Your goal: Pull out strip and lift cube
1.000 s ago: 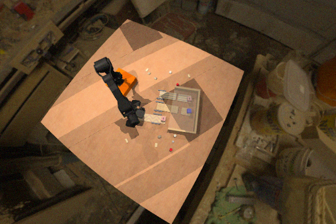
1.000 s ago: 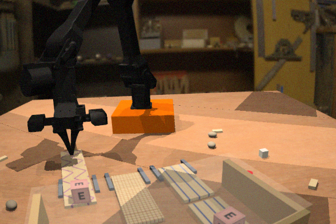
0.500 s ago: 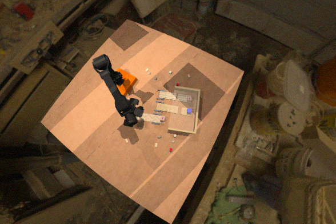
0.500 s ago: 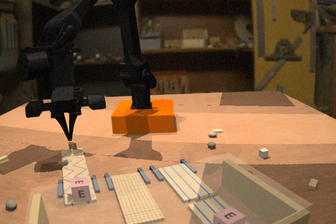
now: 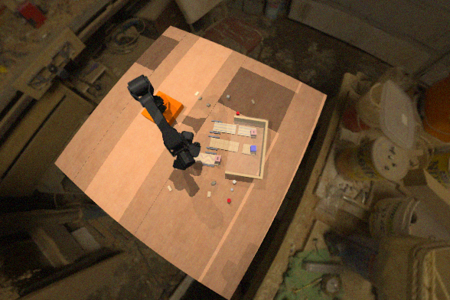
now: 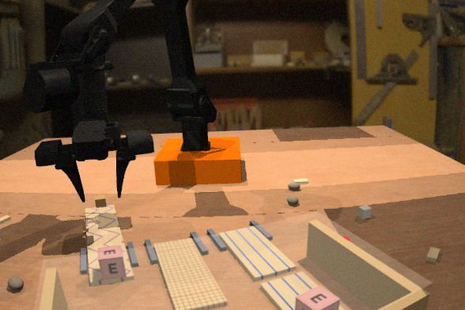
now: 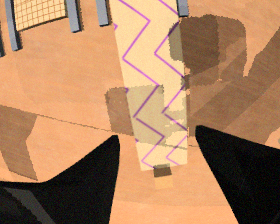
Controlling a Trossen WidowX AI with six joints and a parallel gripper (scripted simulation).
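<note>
The zigzag strip lies 5 cm ahead of my gripper tip, 4 cm below it and 1 cm to the left of it. The rest, counted from my gripper tip: brown tab (7 cm behind, 3 cm to the right, 3 cm below).
</note>
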